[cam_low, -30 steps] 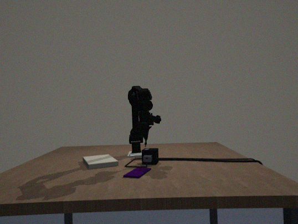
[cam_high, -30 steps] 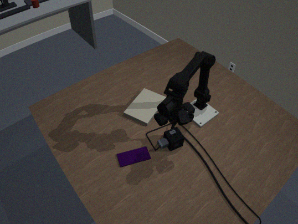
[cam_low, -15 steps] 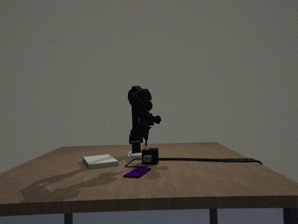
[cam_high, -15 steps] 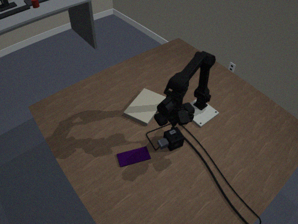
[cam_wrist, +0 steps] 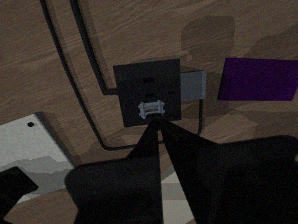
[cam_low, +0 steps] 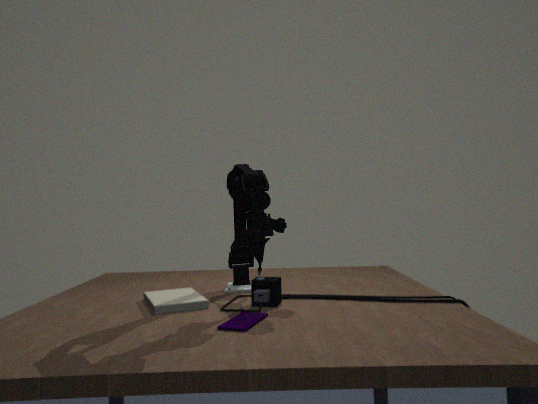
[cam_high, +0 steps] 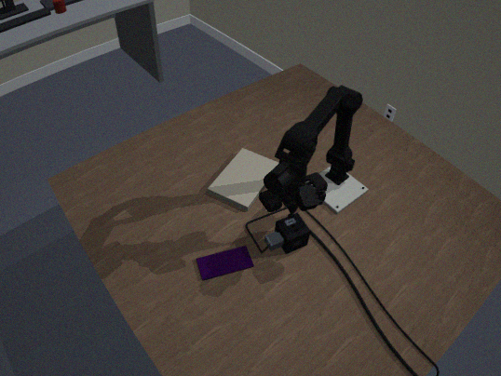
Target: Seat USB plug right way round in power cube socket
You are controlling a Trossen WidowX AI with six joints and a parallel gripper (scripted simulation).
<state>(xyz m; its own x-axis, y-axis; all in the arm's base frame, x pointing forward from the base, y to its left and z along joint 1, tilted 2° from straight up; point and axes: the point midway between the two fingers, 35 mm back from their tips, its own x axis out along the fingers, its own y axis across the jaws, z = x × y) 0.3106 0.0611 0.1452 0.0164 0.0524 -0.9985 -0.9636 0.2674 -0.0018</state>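
Now: the silver USB plug 20 mm below my gripper tip. The rest, counted from my gripper tip: purple flat card: 210 mm ahead, 120 mm below, 50 mm to the right; then pale flat box: 270 mm to the right, 110 mm below, 50 mm behind; then silver socket: 50 mm below.
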